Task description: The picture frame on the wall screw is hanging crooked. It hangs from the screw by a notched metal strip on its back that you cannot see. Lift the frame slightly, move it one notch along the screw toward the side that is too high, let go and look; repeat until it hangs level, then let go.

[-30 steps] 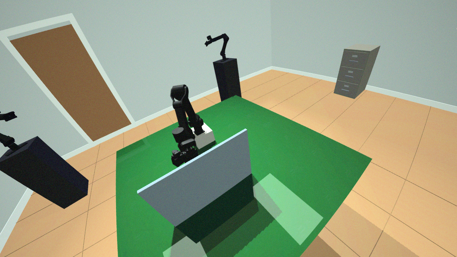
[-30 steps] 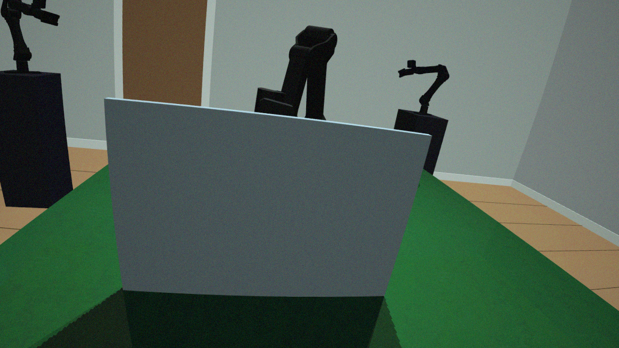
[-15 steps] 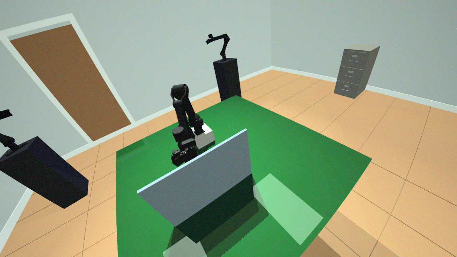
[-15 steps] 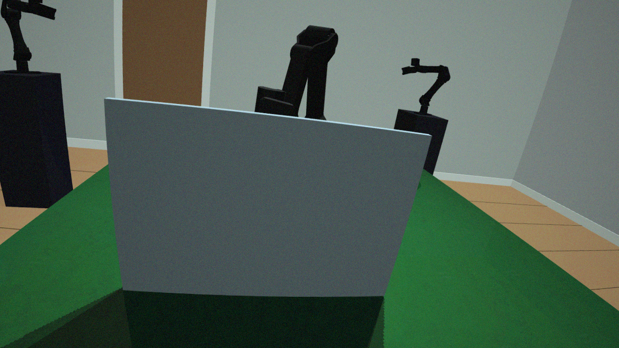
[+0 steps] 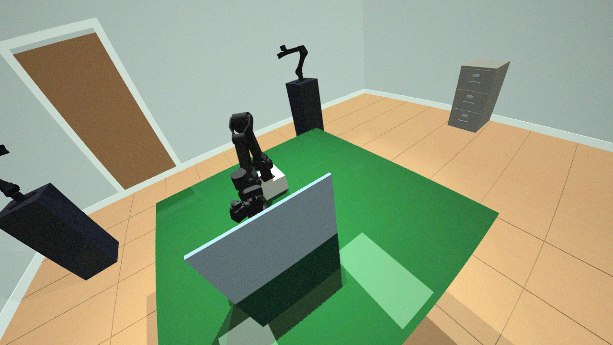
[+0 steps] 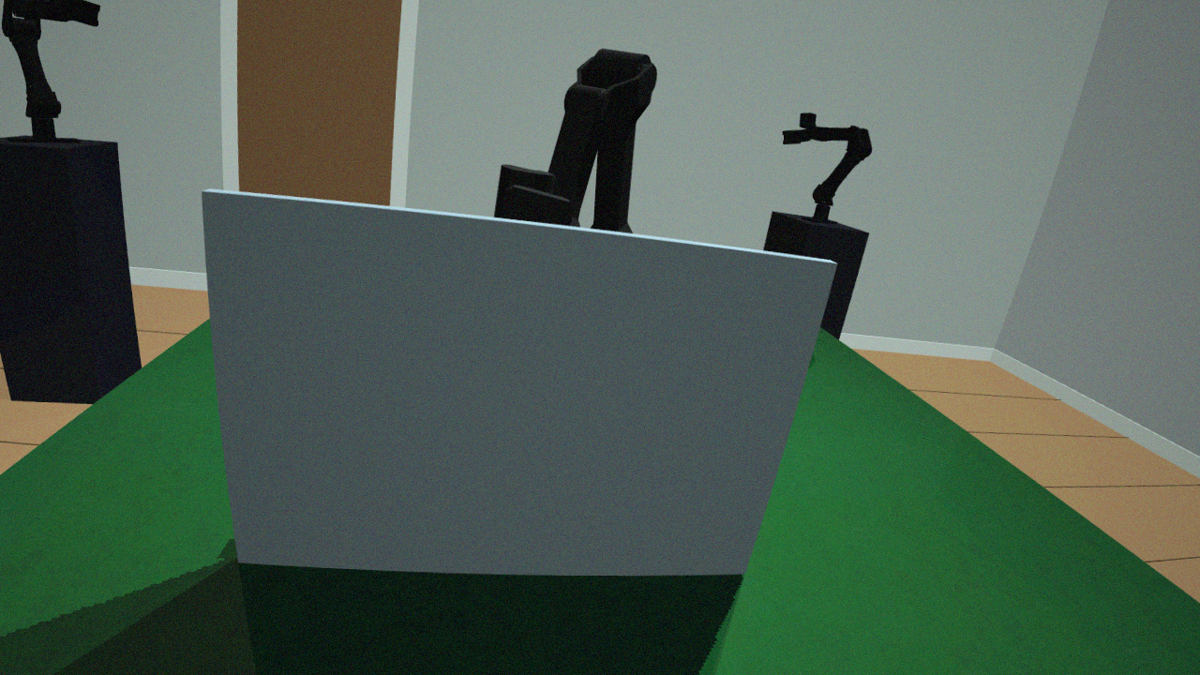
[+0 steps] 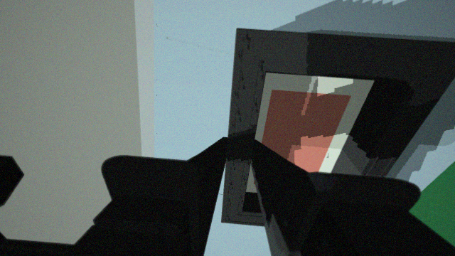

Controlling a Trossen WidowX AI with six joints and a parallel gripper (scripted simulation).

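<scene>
Now: the picture frame 10 mm ahead of my gripper tip and 50 mm below it. The rest, counted from my gripper tip: wall panel (20 mm ahead, 10 mm to the left, 70 mm below).
</scene>
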